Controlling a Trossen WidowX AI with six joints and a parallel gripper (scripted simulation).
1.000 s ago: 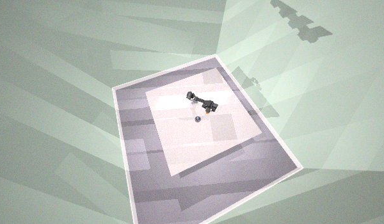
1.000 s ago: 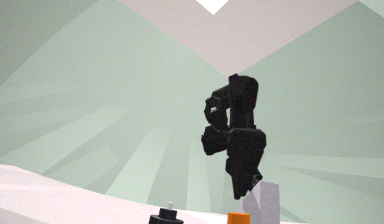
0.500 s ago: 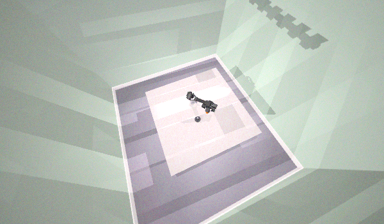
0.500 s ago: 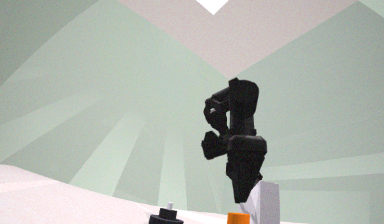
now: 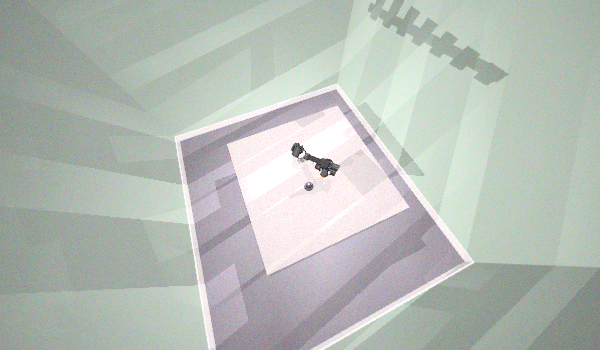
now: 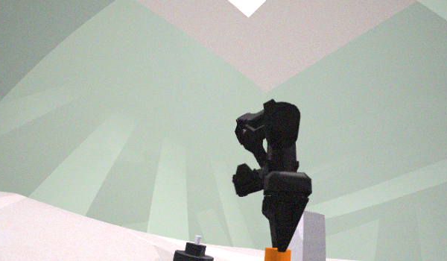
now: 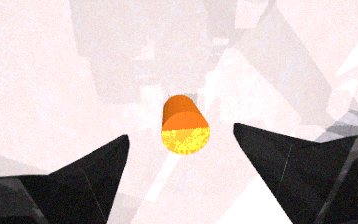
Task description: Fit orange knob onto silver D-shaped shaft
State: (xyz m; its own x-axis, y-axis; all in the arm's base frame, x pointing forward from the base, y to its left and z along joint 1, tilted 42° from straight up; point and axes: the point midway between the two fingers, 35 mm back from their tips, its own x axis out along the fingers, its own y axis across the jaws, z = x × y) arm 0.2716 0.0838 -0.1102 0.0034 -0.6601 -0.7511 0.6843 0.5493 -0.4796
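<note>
Now: the orange knob 10 mm below my gripper tip. From my gripper tip the other things lie so: round pedestal (170 mm to the right, 60 mm ahead, 30 mm below).
</note>
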